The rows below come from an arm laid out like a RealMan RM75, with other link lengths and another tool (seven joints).
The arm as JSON. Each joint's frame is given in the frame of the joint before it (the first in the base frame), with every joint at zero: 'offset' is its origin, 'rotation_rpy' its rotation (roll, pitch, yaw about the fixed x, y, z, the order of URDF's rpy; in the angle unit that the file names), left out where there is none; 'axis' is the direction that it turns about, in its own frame. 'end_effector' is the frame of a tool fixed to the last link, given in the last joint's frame.
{
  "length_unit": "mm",
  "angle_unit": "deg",
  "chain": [
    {
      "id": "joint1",
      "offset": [
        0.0,
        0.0,
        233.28
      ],
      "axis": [
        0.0,
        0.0,
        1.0
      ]
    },
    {
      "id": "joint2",
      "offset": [
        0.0,
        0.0,
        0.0
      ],
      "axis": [
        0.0,
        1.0,
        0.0
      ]
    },
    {
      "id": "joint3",
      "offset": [
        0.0,
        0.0,
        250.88
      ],
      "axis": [
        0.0,
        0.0,
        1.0
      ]
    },
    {
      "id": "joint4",
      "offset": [
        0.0,
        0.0,
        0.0
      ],
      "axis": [
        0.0,
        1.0,
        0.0
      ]
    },
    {
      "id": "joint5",
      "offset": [
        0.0,
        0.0,
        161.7
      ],
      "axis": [
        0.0,
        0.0,
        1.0
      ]
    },
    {
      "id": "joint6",
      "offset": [
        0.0,
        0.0,
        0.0
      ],
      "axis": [
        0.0,
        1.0,
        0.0
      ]
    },
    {
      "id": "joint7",
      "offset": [
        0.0,
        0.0,
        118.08
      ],
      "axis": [
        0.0,
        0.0,
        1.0
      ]
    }
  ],
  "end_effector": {
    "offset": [
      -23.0,
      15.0,
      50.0
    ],
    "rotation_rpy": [
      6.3,
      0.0,
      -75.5
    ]
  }
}
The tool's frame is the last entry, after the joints.
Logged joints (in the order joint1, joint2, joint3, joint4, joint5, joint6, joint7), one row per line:
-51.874, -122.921, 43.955, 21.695, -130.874, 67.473, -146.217
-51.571, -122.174, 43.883, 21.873, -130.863, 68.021, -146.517
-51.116, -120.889, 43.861, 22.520, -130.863, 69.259, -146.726
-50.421, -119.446, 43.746, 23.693, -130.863, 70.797, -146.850
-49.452, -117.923, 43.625, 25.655, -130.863, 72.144, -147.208
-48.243, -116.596, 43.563, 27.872, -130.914, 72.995, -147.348
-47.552, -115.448, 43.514, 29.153, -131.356, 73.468, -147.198
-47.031, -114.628, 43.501, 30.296, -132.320, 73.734, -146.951
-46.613, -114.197, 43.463, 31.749, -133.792, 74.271, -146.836
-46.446, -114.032, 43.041, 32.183, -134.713, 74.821, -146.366
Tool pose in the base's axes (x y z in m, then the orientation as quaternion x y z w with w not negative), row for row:
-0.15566, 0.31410, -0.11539, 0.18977, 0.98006, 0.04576, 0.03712
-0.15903, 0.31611, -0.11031, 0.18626, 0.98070, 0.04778, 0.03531
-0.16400, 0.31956, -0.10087, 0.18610, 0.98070, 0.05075, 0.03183
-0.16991, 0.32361, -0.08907, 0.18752, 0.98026, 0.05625, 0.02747
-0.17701, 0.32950, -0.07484, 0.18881, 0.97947, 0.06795, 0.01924
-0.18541, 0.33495, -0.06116, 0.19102, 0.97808, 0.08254, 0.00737
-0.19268, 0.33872, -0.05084, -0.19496, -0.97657, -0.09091, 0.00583
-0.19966, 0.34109, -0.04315, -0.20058, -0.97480, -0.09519, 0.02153
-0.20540, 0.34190, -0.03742, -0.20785, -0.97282, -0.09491, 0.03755
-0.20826, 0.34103, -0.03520, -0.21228, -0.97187, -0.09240, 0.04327
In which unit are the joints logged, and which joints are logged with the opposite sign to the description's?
The joints are logged in degrees. Opposite sign: joint5.
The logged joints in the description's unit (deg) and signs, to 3 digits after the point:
-51.874, -122.921, 43.955, 21.695, 130.874, 67.473, -146.217
-51.571, -122.174, 43.883, 21.873, 130.863, 68.021, -146.517
-51.116, -120.889, 43.861, 22.520, 130.863, 69.259, -146.726
-50.421, -119.446, 43.746, 23.693, 130.863, 70.797, -146.850
-49.452, -117.923, 43.625, 25.655, 130.863, 72.144, -147.208
-48.243, -116.596, 43.563, 27.872, 130.914, 72.995, -147.348
-47.552, -115.448, 43.514, 29.153, 131.356, 73.468, -147.198
-47.031, -114.628, 43.501, 30.296, 132.320, 73.734, -146.951
-46.613, -114.197, 43.463, 31.749, 133.792, 74.271, -146.836
-46.446, -114.032, 43.041, 32.183, 134.713, 74.821, -146.366

